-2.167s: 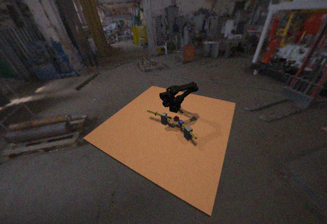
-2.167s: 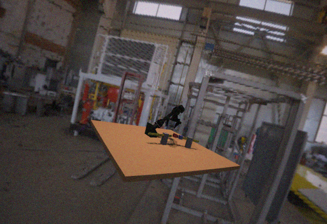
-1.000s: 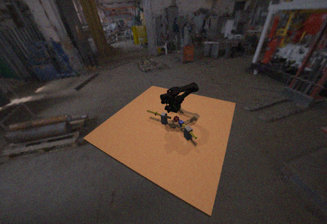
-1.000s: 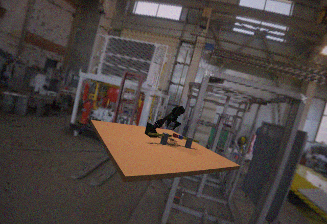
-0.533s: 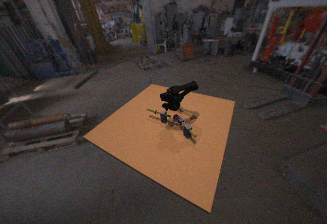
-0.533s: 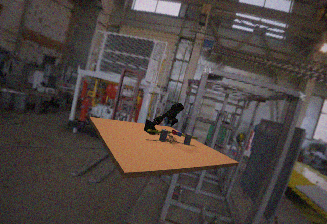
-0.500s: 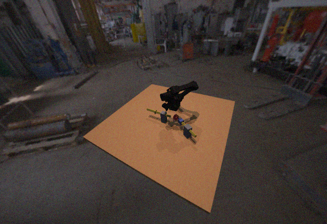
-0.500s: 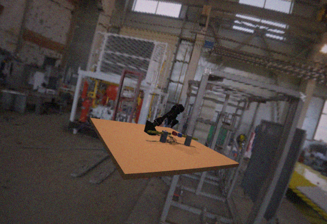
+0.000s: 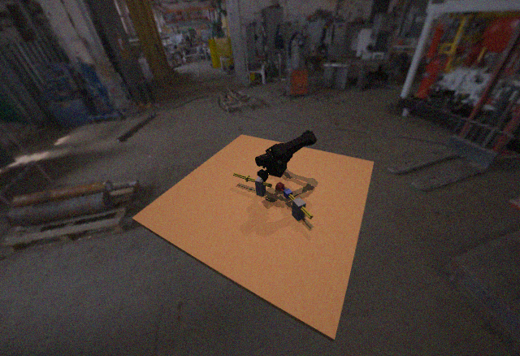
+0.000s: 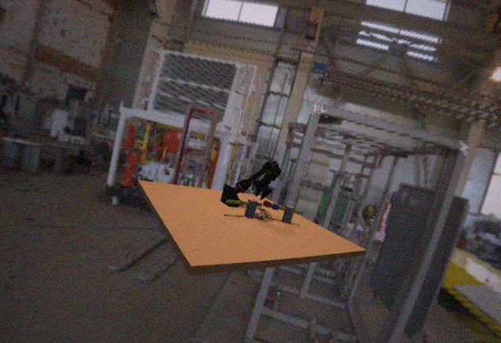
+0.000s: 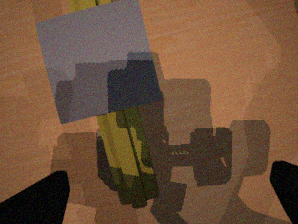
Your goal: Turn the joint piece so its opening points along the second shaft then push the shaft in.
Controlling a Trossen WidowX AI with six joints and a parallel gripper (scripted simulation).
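Right now my gripper tip is 10 mm short of the red joint piece, 90 mm to the right of it and 40 mm above it.
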